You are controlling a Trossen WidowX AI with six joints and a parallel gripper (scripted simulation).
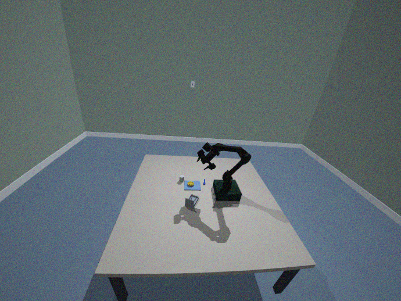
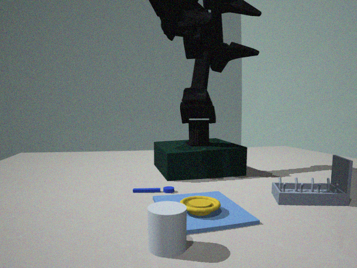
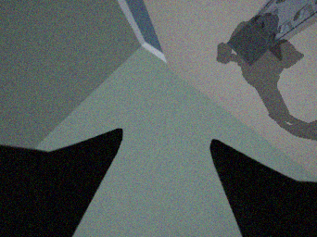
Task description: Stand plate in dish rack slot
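The yellow plate lies 290 mm below my gripper tip, 130 mm to the right of it and 60 mm ahead of it. The rest, counted from my gripper tip: cylinder cup 280 mm below, 200 mm to the right, 150 mm ahead; then grey dish rack 280 mm below, 80 mm to the left, 40 mm ahead; then blue spoon 300 mm below, 180 mm to the right, 70 mm behind.
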